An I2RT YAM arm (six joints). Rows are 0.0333 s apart.
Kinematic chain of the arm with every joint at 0, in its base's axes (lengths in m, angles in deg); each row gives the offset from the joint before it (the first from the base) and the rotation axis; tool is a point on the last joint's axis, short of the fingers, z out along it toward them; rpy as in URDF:
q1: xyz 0 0 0.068 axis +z
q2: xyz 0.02 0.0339 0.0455 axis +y
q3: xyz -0.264 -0.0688 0 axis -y
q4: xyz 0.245 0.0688 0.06 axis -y
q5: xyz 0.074 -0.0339 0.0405 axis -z
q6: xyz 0.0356 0 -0.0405 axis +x
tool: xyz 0 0 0 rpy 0 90 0
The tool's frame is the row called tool.
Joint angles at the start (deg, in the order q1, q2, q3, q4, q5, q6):
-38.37 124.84 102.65 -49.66 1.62 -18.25
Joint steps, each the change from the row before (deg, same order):
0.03 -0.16 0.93 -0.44 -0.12 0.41
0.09 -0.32 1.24 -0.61 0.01 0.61
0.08 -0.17 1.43 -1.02 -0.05 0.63
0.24 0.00 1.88 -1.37 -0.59 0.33
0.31 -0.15 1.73 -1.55 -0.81 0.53
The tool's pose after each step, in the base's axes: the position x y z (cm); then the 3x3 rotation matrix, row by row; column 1 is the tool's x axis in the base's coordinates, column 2 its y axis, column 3 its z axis. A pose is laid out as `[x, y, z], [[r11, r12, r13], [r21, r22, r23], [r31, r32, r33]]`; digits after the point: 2 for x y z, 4 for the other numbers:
[35.69, -28.34, 19.46], [[-0.8988, 0.3691, 0.2364], [0.3204, 0.9213, -0.2204], [-0.2992, -0.1223, -0.9463]]
[35.83, -28.37, 20.29], [[-0.8913, 0.3789, 0.2490], [0.3256, 0.9171, -0.2298], [-0.3154, -0.1238, -0.9408]]
[35.95, -28.38, 21.07], [[-0.8850, 0.3881, 0.2573], [0.3324, 0.9135, -0.2347], [-0.3261, -0.1222, -0.9374]]
[36.20, -28.28, 21.93], [[-0.8810, 0.3876, 0.2712], [0.3314, 0.9148, -0.2306], [-0.3375, -0.1133, -0.9345]]
[36.40, -28.06, 22.82], [[-0.8766, 0.3875, 0.2854], [0.3331, 0.9166, -0.2213], [-0.3473, -0.0989, -0.9325]]

